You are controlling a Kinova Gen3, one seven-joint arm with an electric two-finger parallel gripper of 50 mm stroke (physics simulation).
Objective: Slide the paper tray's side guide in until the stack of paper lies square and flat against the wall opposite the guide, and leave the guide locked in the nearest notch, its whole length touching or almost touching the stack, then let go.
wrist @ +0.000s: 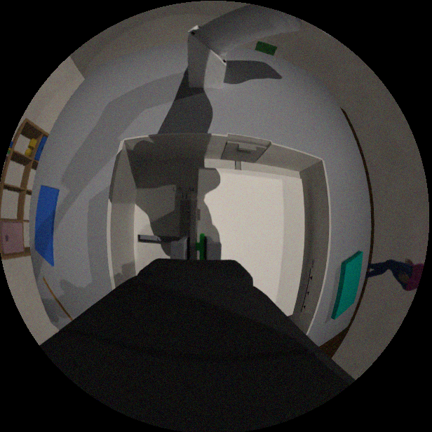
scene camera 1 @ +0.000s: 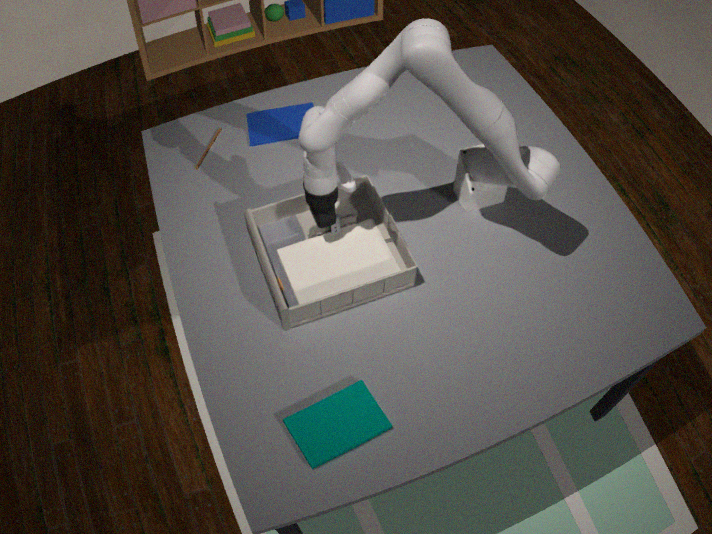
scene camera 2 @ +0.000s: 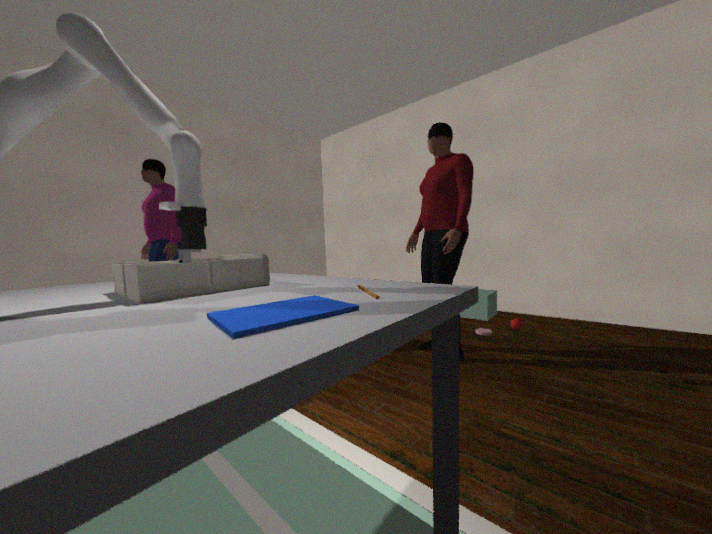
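Where they show: gripper, between the fingertips: (scene camera 1: 333, 228); arm's base, origin of its link: (scene camera 1: 483, 165).
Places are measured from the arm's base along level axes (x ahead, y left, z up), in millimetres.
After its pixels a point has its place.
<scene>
The paper tray (scene camera 1: 350, 297) @[x 464, y 162, z -77 mm] (scene camera 2: 172, 279) @[x 343, y -129, z -77 mm] (wrist: 317, 215) stands on the table with the stack of paper (scene camera 1: 336, 258) @[x 445, y 48, z -82 mm] (wrist: 250, 225) inside. The side guide (wrist: 193, 212) is an upright plate along the stack's left edge in the wrist view, with little or no visible gap. My gripper (scene camera 1: 335, 228) @[x 416, y -28, z -71 mm] (scene camera 2: 184, 256) (wrist: 197, 244) is shut on the guide's green latch, low inside the tray. In the wrist view a dimmer pale strip runs between the stack's bright top and the opposite wall; I cannot tell whether it is paper or tray floor. My gripper hides the guide's near end.
A blue flat book (scene camera 1: 276, 125) @[x 391, y -495, z -116 mm] (scene camera 2: 281, 315) @[x 341, y -529, z -116 mm] (wrist: 46, 225) and a pencil (scene camera 1: 208, 148) @[x 609, y -507, z -119 mm] (scene camera 2: 368, 291) @[x 593, y -525, z -118 mm] (wrist: 57, 299) lie behind the tray in scene camera 1. A teal book (scene camera 1: 338, 424) @[x 620, y 423, z -106 mm] (wrist: 348, 285) lies in front. The tray walls surround my fingers.
</scene>
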